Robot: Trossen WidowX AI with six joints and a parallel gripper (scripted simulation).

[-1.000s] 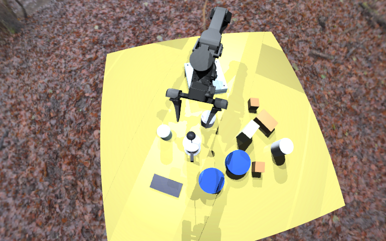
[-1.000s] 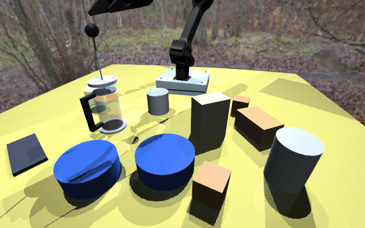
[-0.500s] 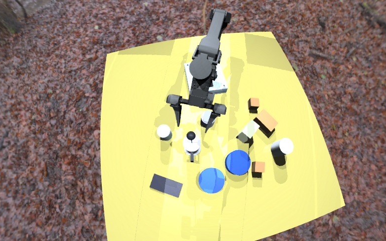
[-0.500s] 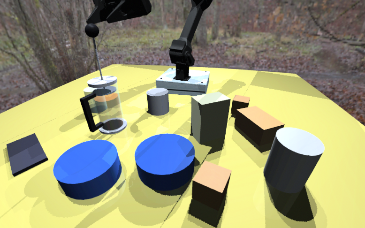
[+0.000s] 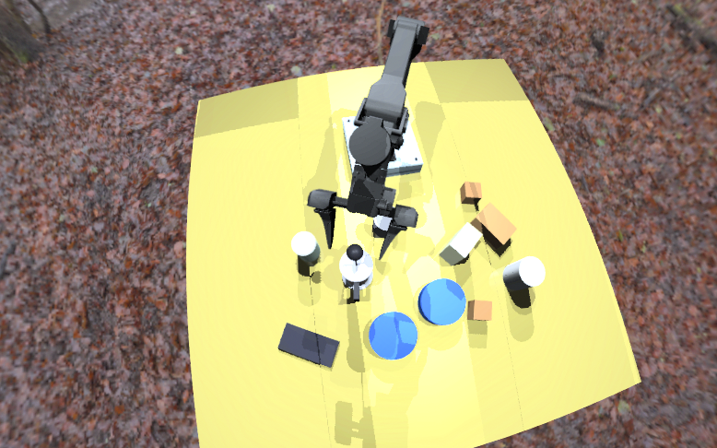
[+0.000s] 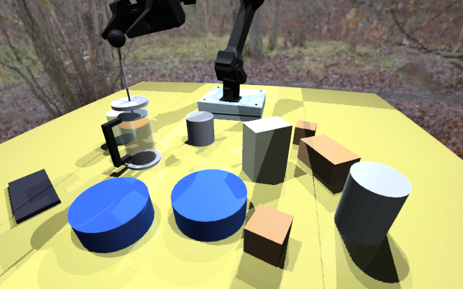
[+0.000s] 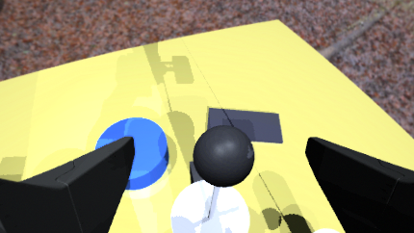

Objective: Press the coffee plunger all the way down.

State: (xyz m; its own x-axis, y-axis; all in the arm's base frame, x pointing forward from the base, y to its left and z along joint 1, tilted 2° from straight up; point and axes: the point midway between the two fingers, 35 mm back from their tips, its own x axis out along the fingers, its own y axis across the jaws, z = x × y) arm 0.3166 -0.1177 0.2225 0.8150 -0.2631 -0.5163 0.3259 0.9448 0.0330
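Now: gripper tip 1 cm short of the coffee press and 14 cm above it. Also, from my gripper tip: dark flat slab 17 cm ahead, 15 cm to the right, 26 cm below.
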